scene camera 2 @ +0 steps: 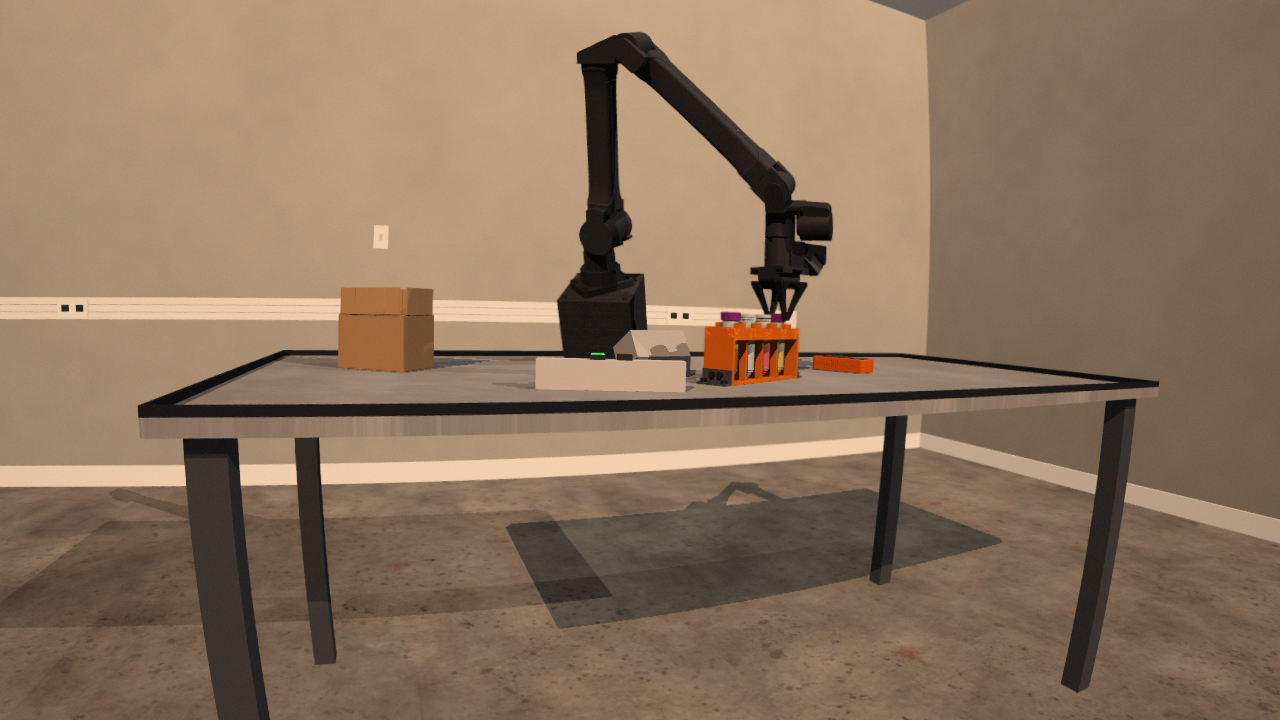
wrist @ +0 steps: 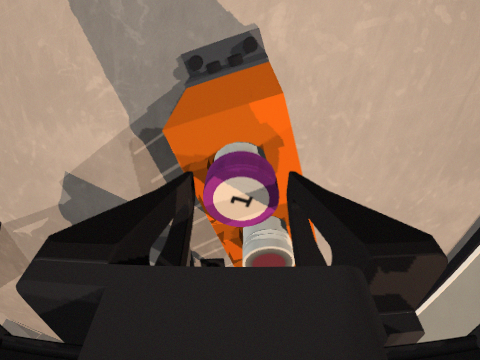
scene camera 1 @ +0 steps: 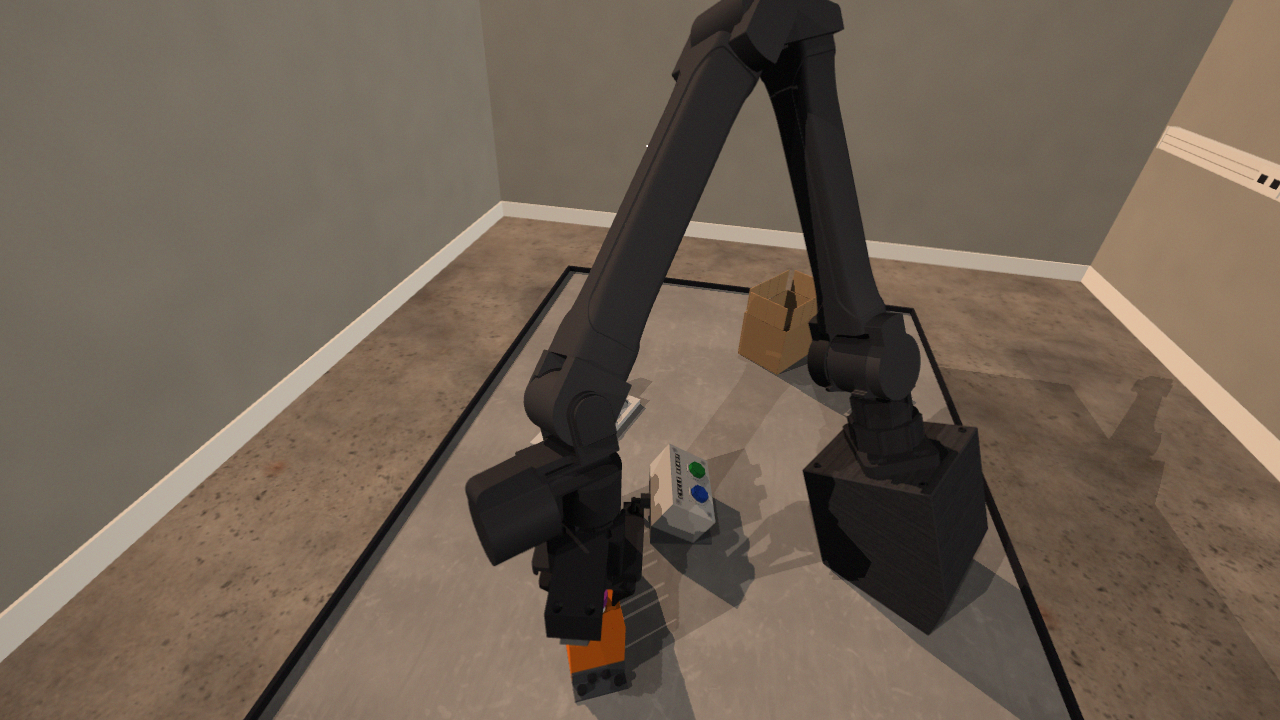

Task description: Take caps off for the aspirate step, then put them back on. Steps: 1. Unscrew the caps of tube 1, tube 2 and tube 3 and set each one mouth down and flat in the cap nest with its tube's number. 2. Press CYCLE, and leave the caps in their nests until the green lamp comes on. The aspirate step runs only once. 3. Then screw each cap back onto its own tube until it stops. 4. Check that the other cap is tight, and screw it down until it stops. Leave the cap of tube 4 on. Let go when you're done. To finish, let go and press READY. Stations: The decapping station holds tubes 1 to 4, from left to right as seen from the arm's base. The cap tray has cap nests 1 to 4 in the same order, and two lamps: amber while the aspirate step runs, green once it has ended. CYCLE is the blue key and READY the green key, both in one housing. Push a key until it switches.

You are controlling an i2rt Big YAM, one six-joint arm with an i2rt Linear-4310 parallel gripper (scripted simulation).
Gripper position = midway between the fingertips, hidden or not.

In view: my gripper (scene camera 1: 591,598), a cardboard box (scene camera 2: 379,329) and a key housing (scene camera 1: 672,508).
The cardboard box also shows in scene camera 1 (scene camera 1: 763,341). My gripper shows as well in scene camera 2 (scene camera 2: 777,320) and in the wrist view (wrist: 240,182). The key housing is seen too in scene camera 2 (scene camera 2: 643,344). The wrist view does not show the cardboard box: it is out of frame.
